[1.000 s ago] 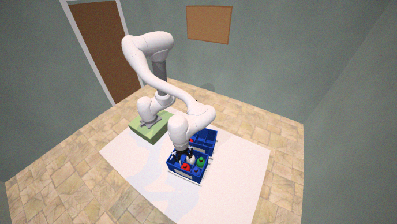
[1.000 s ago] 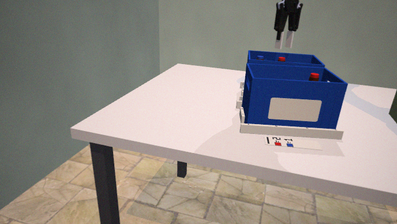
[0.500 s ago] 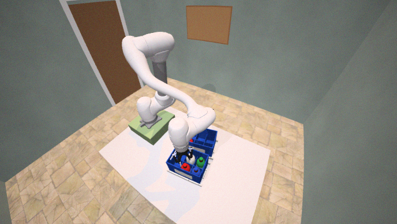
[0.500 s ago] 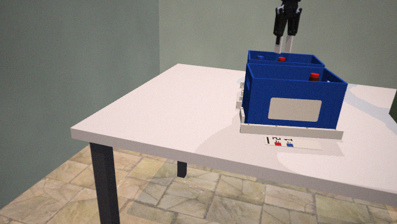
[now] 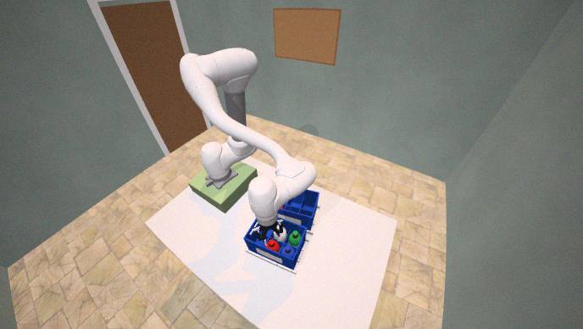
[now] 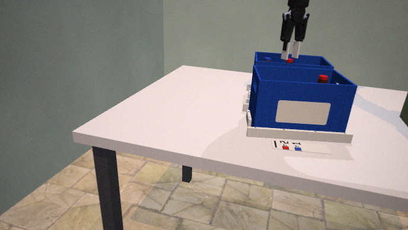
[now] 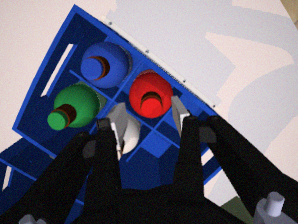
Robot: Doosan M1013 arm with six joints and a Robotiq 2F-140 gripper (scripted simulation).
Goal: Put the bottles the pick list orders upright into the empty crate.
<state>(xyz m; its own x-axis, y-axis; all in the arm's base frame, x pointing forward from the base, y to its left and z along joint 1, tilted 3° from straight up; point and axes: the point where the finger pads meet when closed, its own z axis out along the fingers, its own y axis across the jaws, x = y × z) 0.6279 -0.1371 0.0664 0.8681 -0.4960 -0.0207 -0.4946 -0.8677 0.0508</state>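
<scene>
Now: hand 11 cm above the red bottle. Round my hand: white bottle 2 cm behind, 9 cm to the left, 11 cm below; blue bottle 8 cm ahead, 3 cm to the left, 11 cm below; green-label bottle 6 cm ahead, 11 cm to the left, 11 cm below.
</scene>
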